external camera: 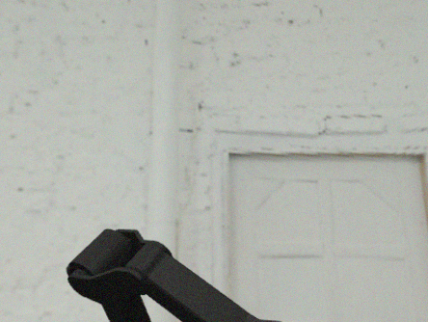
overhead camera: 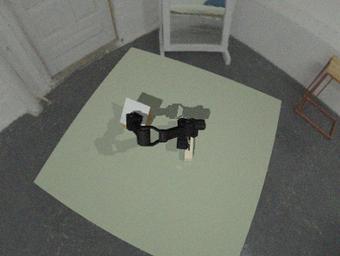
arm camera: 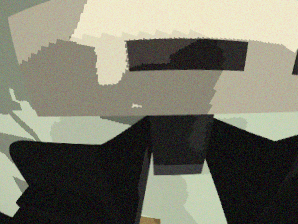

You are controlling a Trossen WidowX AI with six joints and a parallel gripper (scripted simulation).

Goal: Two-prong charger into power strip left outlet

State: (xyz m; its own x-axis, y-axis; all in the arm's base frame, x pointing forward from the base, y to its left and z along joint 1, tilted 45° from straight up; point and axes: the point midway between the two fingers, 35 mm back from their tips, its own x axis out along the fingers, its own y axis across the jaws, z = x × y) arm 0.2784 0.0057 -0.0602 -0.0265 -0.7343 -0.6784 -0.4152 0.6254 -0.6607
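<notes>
The two-prong charger lies 20 mm ahead of my gripper tip, 10 mm to the left of it and 10 mm above it.
</notes>
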